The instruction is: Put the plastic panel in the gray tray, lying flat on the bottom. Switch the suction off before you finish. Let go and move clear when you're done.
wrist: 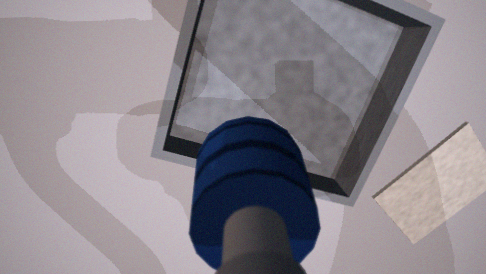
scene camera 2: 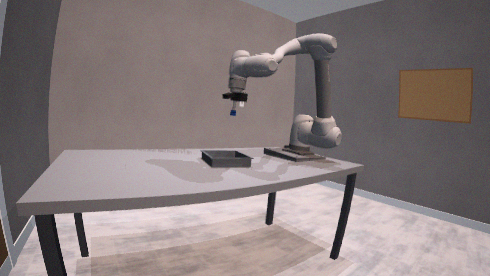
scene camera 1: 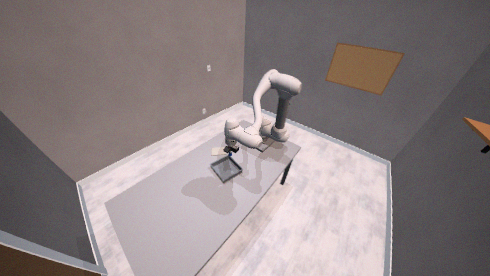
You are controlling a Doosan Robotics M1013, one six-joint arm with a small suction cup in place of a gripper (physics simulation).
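Seen in the pictures: hand, tool point: (wrist: pixel 249 166) (scene camera 2: pixel 232 115) (scene camera 1: pixel 230 154); arm's base, link origin: (scene camera 2: pixel 298 152).
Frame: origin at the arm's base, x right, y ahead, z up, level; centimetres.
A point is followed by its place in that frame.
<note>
The plastic panel (scene camera 1: pixel 217 151) @(z -2.3, x 29.3, y 47.7 cm) (wrist: pixel 435 182) @(z -2.3, x 27.7, y 47.3 cm) is a thin cream rectangle lying flat on the table beside the gray tray, apart from it; it cannot be made out in scene camera 2. The gray tray (scene camera 1: pixel 216 175) @(z -1.2, x 8.3, y 72.5 cm) (scene camera 2: pixel 230 162) @(z -0.3, x -5.0, y 67.1 cm) (wrist: pixel 384 100) @(z 0.1, x 16.6, y 60.2 cm) is square and shallow with dark walls, and its visible bottom is bare. My gripper, a blue suction cup (scene camera 1: pixel 230 154) (scene camera 2: pixel 233 113) (wrist: pixel 250 131), points down, high above the table near the tray. It carries nothing. In the wrist view the cup hides part of the tray's near wall; the panel lies to its right.
The gray table (scene camera 1: pixel 150 220) @(z -2.9, x 22.9, y 132.9 cm) (scene camera 2: pixel 110 180) @(z -2.9, x -8.4, y 129.2 cm) (wrist: pixel 30 220) @(z -2.9, x -28.8, y 45.4 cm) carries the tray and the arm's base plate (scene camera 2: pixel 280 154) @(z -0.4, x 1.9, y 18.6 cm), which stands to the right of the tray in scene camera 2. The arm's shadows fall across the table and the tray. A brown board (scene camera 1: pixel 365 68) (scene camera 2: pixel 435 95) hangs on the wall.
</note>
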